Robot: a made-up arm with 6 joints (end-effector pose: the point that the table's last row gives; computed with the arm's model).
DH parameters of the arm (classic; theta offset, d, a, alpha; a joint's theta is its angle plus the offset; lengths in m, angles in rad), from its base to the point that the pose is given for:
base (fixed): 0.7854 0 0.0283 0
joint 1: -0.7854 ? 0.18 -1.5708
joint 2: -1.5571 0 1.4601 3.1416
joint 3: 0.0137 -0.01 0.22 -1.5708
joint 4: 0 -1.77 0 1.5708
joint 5: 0 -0.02 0 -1.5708
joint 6: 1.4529 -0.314 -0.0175 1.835
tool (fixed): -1.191 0.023 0 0
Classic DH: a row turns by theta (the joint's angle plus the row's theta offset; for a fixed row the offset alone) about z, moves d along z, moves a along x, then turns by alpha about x.
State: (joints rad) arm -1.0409 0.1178 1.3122 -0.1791 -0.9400 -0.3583
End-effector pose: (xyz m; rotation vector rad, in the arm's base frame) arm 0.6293 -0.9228 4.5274 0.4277 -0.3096 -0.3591
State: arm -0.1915 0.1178 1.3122 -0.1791 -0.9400 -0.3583
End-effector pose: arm 1.1303 -0.1452 4.5274 0.5193 -0.1063 0.4706
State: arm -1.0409 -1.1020 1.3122 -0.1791 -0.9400 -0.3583
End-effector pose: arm -1.2338 2.2577 3.2675 -0.5201 -1.0299 -0.0182
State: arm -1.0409 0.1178 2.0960 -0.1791 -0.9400 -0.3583
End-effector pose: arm -0.1308 0.3747 4.5259 -0.1739 -0.7860 -0.1489
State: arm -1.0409 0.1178 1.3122 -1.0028 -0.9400 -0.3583
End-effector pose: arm 0.7248 -0.7500 4.5673 0.7082 -0.3488 0.4284
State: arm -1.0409 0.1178 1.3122 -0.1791 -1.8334 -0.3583
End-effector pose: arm 0.6164 -0.8795 4.2545 0.9724 0.4019 -0.5102
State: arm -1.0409 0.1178 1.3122 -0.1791 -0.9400 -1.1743
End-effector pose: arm 0.6337 -0.9265 4.5058 1.0533 -0.7721 -0.0846
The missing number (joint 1, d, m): 1.26
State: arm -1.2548 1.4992 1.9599 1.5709 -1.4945 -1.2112
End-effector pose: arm 0.6994 -3.0553 2.3393 0.2917 -0.2734 -2.3210
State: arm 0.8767 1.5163 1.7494 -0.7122 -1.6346 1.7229
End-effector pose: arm 1.9734 2.7607 1.7328 -1.4621 0.5196 2.3607
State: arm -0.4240 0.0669 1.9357 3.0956 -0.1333 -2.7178
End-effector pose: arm -0.5262 0.2412 4.6228 -0.7857 -1.5436 -0.3035
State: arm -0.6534 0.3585 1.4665 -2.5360 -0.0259 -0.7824
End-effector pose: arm 1.1807 -0.8415 4.5893 -2.1226 0.9658 -1.9754
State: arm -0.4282 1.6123 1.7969 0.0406 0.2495 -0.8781
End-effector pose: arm 3.3232 -1.4823 1.8531 0.7639 -0.4914 0.2912
